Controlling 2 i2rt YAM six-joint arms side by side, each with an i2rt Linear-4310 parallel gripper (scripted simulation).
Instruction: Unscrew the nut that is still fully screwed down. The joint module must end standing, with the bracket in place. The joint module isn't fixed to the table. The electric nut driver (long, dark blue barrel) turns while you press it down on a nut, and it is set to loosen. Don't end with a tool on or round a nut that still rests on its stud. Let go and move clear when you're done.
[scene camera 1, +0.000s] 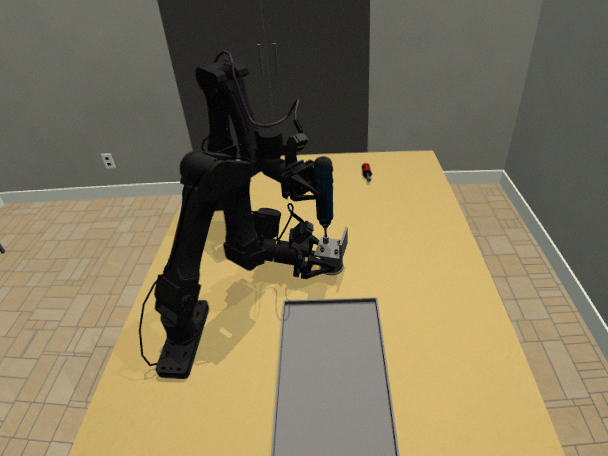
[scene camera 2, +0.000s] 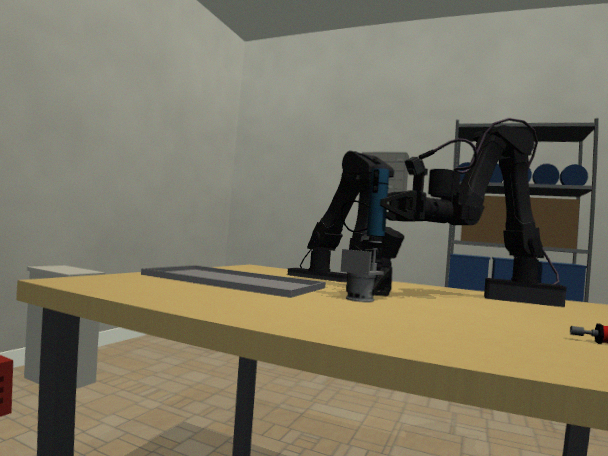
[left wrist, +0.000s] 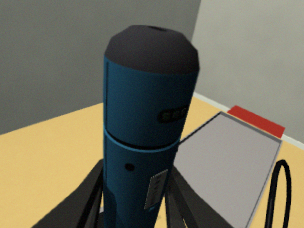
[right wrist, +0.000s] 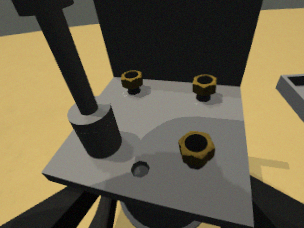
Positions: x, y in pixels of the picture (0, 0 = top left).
My left gripper (scene camera 1: 326, 192): 0.91 m from the lens. My right gripper (scene camera 1: 334, 260): 1.02 m from the lens. An electric nut driver (scene camera 1: 323, 168): 0.86 m from the lens. A grey tray (scene camera 1: 332, 384): 0.82 m from the lens.
